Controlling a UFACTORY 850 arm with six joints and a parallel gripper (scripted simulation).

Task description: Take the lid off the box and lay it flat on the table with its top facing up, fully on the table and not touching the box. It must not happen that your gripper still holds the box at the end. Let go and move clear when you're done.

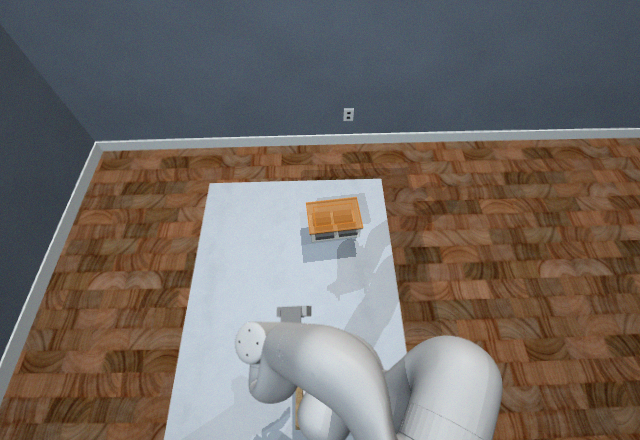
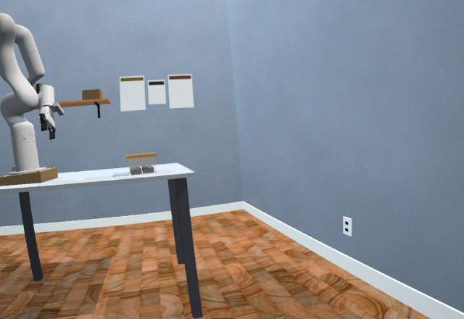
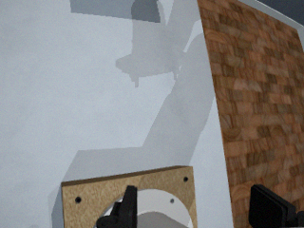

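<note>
Now: the lid 480 mm ahead of my hand, 120 mm to the right of it and 150 mm below it. The rest, counted from my hand: box 480 mm ahead, 120 mm to the right, 200 mm below.
</note>
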